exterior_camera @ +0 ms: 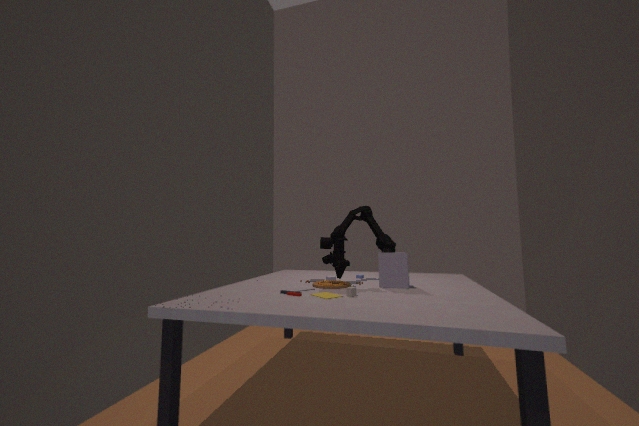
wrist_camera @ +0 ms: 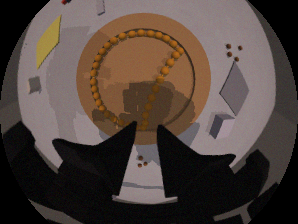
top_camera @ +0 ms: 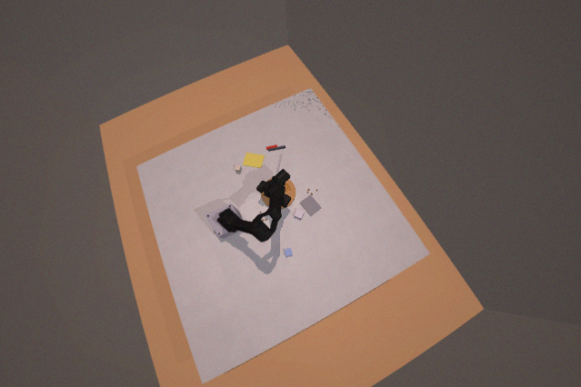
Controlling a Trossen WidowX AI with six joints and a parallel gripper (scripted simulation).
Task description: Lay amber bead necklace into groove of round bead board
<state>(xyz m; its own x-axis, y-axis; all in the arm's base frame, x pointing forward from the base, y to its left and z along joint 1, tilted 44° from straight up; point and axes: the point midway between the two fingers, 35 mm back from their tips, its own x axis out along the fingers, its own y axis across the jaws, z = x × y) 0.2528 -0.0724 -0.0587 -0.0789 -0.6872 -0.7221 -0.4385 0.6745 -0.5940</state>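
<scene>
Now: gripper tip 3 cm short of the round bead board, 3 cm to the right of it and 2 cm above it. From my gripper tip the other things lie so: blue cube: 9 cm behind, 29 cm to the right, 2 cm below; then thin grey bar: 14 cm ahead, 20 cm to the left, 3 cm below; then grey square plate: 15 cm ahead, 13 cm to the right, 3 cm below.
</scene>
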